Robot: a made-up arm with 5 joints. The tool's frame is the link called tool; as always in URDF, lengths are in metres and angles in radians.
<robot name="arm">
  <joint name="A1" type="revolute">
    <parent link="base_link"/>
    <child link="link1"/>
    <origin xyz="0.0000 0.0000 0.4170"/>
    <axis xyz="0 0 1"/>
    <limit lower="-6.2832" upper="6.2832"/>
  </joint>
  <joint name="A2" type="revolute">
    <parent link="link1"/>
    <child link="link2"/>
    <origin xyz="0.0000 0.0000 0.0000" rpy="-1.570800 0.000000 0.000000"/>
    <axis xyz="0 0 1"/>
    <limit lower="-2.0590" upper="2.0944"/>
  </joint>
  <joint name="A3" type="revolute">
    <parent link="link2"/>
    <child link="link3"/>
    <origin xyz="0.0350 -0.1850 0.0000"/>
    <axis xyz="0 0 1"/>
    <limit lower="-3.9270" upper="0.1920"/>
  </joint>
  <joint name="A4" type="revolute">
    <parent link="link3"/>
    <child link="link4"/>
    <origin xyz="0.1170 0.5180 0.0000"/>
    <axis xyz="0 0 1"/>
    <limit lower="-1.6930" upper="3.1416"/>
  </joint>
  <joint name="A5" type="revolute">
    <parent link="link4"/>
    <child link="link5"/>
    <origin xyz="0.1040 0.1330 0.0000" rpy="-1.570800 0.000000 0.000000"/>
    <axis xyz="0 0 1"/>
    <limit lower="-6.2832" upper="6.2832"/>
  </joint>
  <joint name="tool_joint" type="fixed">
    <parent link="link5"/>
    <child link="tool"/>
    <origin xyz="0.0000 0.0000 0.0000"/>
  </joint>
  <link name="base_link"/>
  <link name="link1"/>
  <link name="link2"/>
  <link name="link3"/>
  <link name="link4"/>
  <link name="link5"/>
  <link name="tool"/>
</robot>
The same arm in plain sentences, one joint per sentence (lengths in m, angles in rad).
The arm has five revolute joints in a row. What follows holds with every joint at zero, and every direction is one of the base frame's.
Joint 1 lies 0.417 m along +z from the base frame's origin and turns about +z, from -6.2832 to 6.2832 rad.
Joint 2 lies at the same point as joint 1 and turns about +y, from -2.059 to 2.0944 rad.
Joint 3 lies 0.035 m along +x and 0.185 m along +z from joint 2 and turns about +y, from -3.927 to 0.192 rad.
Joint 4 lies 0.117 m along +x and 0.518 m along -z from joint 3 and turns about +y, from -1.693 to 3.1416 rad.
Joint 5 lies 0.104 m along +x and 0.133 m along -z from joint 4 and turns about -z, from -6.2832 to 6.2832 rad.
The tool frame, which is the frame that the pose is given for, lies at the same point as joint 5; its axes are the base frame's turned by roll 3.1416, pitch 0 and yaw 0 rad (as in URDF: about the fixed x, then y, then z).

